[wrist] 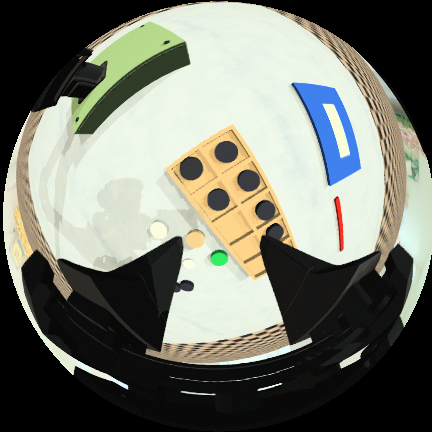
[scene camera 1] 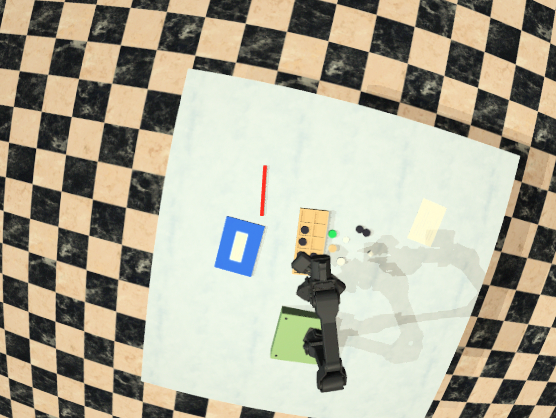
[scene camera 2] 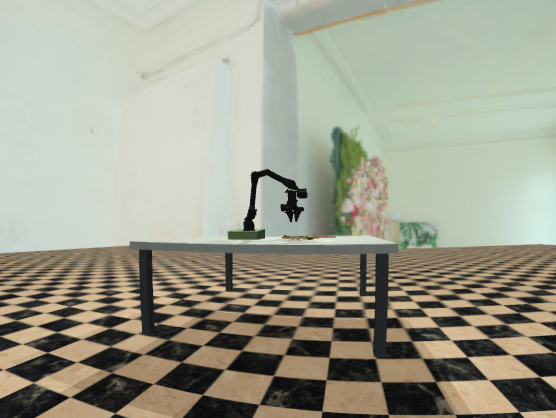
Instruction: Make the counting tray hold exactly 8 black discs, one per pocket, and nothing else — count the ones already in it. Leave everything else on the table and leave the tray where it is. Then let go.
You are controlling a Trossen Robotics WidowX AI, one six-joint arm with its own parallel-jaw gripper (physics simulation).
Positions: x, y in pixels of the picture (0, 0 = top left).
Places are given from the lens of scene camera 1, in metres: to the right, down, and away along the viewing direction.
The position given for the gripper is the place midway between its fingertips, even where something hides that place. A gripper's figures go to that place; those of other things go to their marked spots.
gripper (scene camera 1: 316, 266): 0.13, 0.19, 1.34
tan counting tray (scene camera 1: 316, 220): 0.13, 0.04, 1.42
